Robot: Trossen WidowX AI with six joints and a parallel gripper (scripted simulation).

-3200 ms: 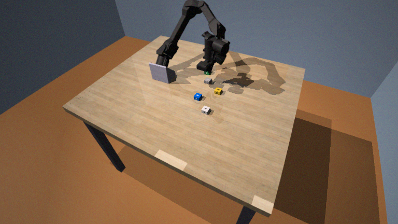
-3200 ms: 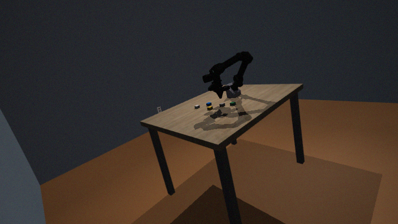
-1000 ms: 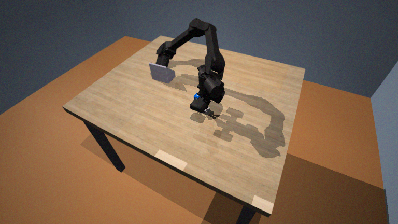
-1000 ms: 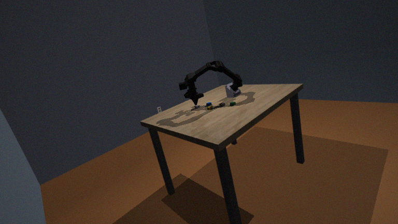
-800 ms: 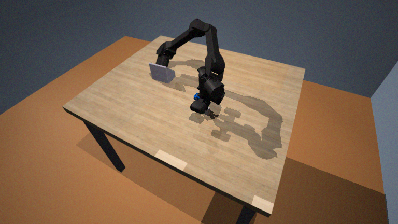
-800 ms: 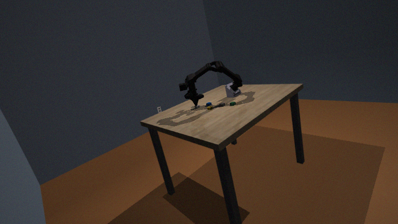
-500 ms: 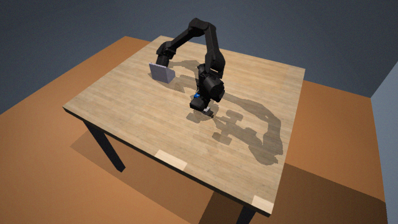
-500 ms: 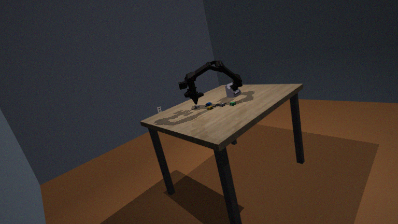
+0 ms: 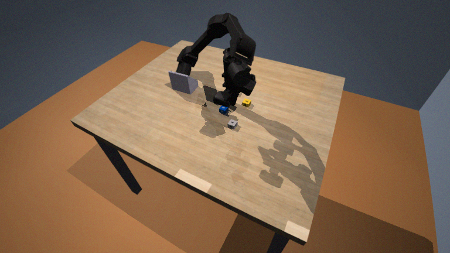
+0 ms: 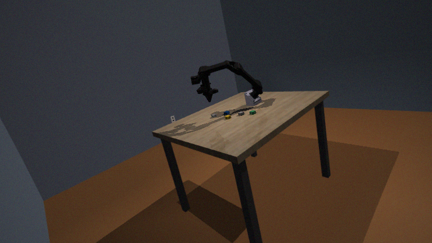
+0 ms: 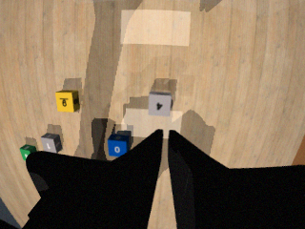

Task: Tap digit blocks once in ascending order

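Now: the green block 14 cm behind my gripper tip, 29 cm to the left of it and 11 cm below it. From my gripper tip the other things lie so: blue block 9 cm behind, 7 cm to the left, 11 cm below; yellow block 1 cm behind, 16 cm to the left, 11 cm below; white block 1 cm behind, 11 cm below.
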